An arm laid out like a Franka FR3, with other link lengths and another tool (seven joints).
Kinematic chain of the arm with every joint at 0, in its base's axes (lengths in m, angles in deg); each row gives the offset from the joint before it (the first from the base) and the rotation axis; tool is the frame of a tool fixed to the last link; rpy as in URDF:
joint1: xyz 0 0 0.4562 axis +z
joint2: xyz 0 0 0 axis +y
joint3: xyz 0 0 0.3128 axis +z
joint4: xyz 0.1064 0 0 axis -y
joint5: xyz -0.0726 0 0.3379 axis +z
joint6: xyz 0 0 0 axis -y
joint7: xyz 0.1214 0 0 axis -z
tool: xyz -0.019 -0.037 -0.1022 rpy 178.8 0 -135.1
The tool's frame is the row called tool.
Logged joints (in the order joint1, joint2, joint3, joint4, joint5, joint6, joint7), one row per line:
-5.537 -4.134 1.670 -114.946 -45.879 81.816 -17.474
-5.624 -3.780 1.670 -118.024 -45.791 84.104 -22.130
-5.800 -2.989 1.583 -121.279 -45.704 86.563 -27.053
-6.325 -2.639 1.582 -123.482 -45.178 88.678 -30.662
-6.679 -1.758 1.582 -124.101 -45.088 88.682 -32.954
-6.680 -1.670 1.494 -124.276 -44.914 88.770 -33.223
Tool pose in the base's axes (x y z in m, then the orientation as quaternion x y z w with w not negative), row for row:
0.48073 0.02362 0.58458 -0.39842 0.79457 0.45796 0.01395
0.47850 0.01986 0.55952 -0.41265 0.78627 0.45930 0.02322
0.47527 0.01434 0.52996 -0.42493 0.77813 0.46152 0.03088
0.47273 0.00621 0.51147 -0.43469 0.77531 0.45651 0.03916
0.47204 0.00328 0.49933 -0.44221 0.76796 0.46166 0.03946
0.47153 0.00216 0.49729 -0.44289 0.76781 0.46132 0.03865
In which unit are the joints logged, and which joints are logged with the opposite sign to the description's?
The joints are logged in degrees. Opposite sign: joint5.
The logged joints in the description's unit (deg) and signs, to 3 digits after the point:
-5.537 -4.134 1.670 -114.946 45.879 81.816 -17.474
-5.624 -3.780 1.670 -118.024 45.791 84.104 -22.130
-5.800 -2.989 1.583 -121.279 45.704 86.563 -27.053
-6.325 -2.639 1.582 -123.482 45.178 88.678 -30.662
-6.679 -1.758 1.582 -124.101 45.088 88.682 -32.954
-6.680 -1.670 1.494 -124.276 44.914 88.770 -33.223

